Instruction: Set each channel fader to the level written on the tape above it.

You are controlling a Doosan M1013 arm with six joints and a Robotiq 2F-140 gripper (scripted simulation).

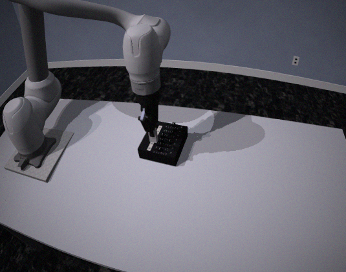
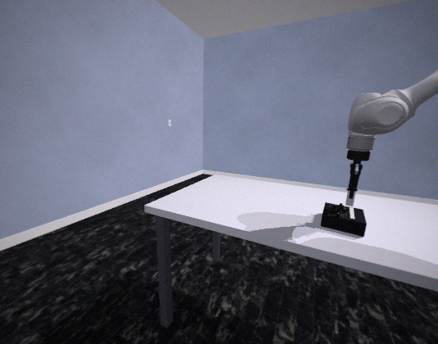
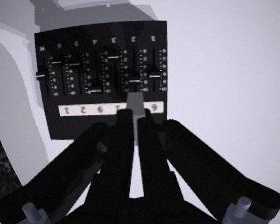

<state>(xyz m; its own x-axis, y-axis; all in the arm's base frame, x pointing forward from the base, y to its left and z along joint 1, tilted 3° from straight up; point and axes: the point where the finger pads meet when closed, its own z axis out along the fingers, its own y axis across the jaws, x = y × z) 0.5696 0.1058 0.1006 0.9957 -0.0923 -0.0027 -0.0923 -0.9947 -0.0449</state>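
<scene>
The master fader lies 110 mm to the left of my hand, 50 mm ahead of it and 40 mm below it.
</scene>
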